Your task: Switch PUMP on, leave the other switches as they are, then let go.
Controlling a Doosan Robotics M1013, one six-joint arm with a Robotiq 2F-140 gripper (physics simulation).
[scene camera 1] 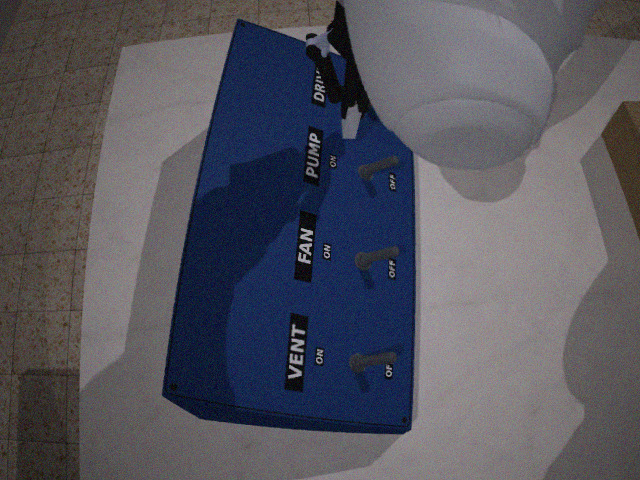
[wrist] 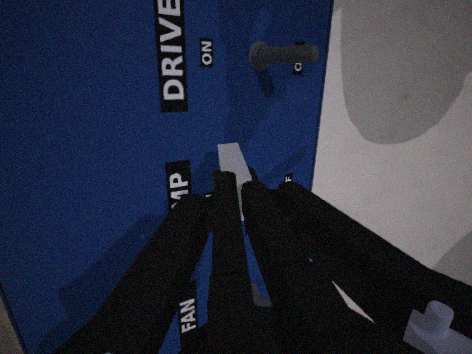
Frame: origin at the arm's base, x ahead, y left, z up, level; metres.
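Seen in the pictures: gripper, fingertip midpoint: (scene camera 1: 348, 129) (wrist: 228, 160).
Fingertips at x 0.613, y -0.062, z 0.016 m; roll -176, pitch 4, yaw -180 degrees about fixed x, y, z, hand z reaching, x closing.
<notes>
Pixels of each thing's top centre, then the offset from my fingertips to it. Level surfaces: height alone.
- blue switch panel at its surface level: 0.024 m up
- PUMP lever at its top centre: (scene camera 1: 382, 156) 0.039 m back, 0.046 m left, 0.007 m up
- FAN lever at its top centre: (scene camera 1: 381, 248) 0.028 m back, 0.165 m left, 0.007 m up
- VENT lever at its top centre: (scene camera 1: 378, 355) 0.017 m back, 0.285 m left, 0.007 m up
- DRIVE lever at its top centre: (wrist: 292, 52) 0.049 m back, 0.074 m right, 0.007 m up
- pale table top at its surface level: 0.124 m down
The blue switch panel (scene camera 1: 268, 330) (wrist: 90, 100) carries grey toggle levers. The PUMP lever (scene camera 1: 379, 167) leans toward its OFF label; the gripper hides it in the wrist view. The FAN lever (scene camera 1: 377, 257) and the VENT lever (scene camera 1: 373, 360) lean toward OFF. The DRIVE lever (wrist: 284, 54) leans over its OFF label in the wrist view; the arm hides it in the scene view. My gripper (scene camera 1: 350, 128) (wrist: 228, 160) is shut and empty, its pale tips above the panel between the DRIVE and PUMP rows, apart from the PUMP lever in the scene view.
The white arm (scene camera 1: 454, 87) covers the panel's upper right part in the scene view. The panel stands on a pale table top (scene camera 1: 491, 310). A brown box-like object (scene camera 1: 625, 155) shows at the right edge. Tiled floor (scene camera 1: 46, 206) lies to the left.
</notes>
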